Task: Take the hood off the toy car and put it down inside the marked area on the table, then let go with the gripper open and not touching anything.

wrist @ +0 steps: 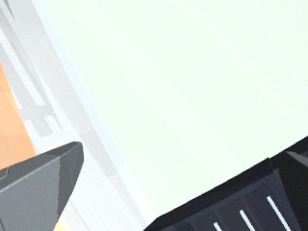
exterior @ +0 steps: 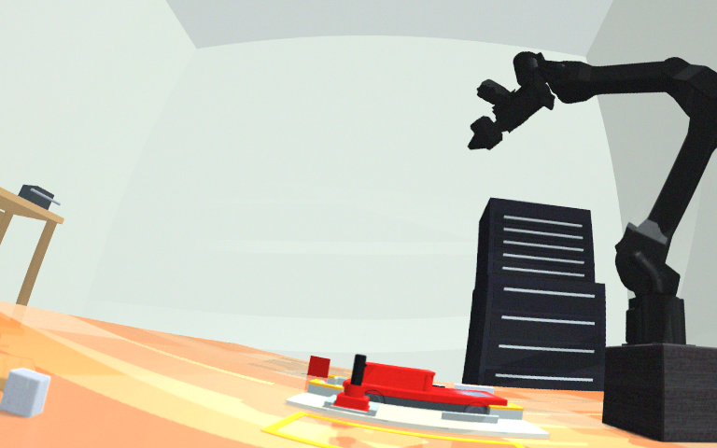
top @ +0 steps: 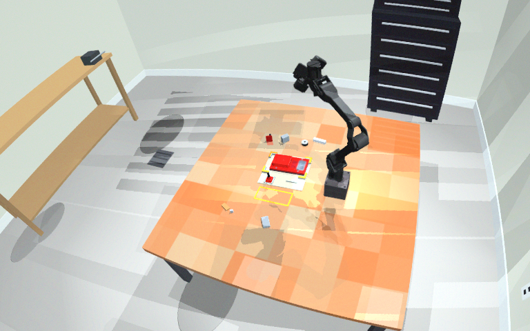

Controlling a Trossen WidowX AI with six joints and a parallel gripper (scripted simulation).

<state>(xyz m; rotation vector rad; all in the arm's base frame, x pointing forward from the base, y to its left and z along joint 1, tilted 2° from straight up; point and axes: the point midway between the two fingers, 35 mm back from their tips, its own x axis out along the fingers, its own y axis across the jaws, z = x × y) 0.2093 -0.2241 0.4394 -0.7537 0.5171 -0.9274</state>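
The hood lies 50 cm below my gripper tip, 18 cm to the left of it and 11 cm ahead of it. Round my gripper tip: grey block: 56 cm to the left, 54 cm below, 5 cm ahead; tan piece: 54 cm to the left, 54 cm below, 29 cm ahead.
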